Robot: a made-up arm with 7 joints. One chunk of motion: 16 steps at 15 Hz.
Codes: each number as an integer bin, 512 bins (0 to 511) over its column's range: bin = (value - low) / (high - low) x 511, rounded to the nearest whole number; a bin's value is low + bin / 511 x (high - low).
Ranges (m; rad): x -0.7..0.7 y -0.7..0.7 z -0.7..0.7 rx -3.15..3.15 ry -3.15..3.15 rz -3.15..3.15
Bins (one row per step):
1: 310 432 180 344 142 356
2: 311 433 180 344 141 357
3: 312 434 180 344 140 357
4: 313 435 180 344 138 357
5: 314 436 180 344 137 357
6: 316 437 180 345 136 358
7: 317 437 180 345 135 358
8: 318 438 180 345 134 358
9: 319 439 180 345 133 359
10: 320 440 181 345 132 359
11: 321 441 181 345 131 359
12: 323 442 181 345 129 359
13: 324 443 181 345 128 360
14: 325 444 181 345 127 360
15: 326 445 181 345 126 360
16: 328 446 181 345 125 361
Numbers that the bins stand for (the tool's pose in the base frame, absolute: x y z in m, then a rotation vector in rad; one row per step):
1: 0.1493 0.4836 -0.2068 1.0911 -1.3993 1.2390
2: 0.1521 0.4863 -0.2068 1.0911 -1.4116 1.2514
3: 0.1548 0.4890 -0.2068 1.0911 -1.4240 1.2514
4: 0.1575 0.4918 -0.2068 1.0911 -1.4486 1.2514
5: 0.1603 0.4945 -0.2068 1.0911 -1.4610 1.2514
6: 0.1658 0.4973 -0.2068 1.1034 -1.4733 1.2637
7: 0.1685 0.4973 -0.2068 1.1034 -1.4856 1.2637
8: 0.1712 0.5000 -0.2068 1.1034 -1.4979 1.2637
9: 0.1740 0.5027 -0.2068 1.1034 -1.5103 1.2760
10: 0.1767 0.5055 -0.2041 1.1034 -1.5226 1.2760
11: 0.1795 0.5082 -0.2041 1.1034 -1.5349 1.2760
12: 0.1849 0.5110 -0.2041 1.1034 -1.5596 1.2760
13: 0.1877 0.5137 -0.2041 1.1034 -1.5719 1.2884
14: 0.1904 0.5164 -0.2041 1.1034 -1.5842 1.2884
15: 0.1932 0.5192 -0.2041 1.1034 -1.5966 1.2884
16: 0.1986 0.5219 -0.2041 1.1034 -1.6089 1.3007

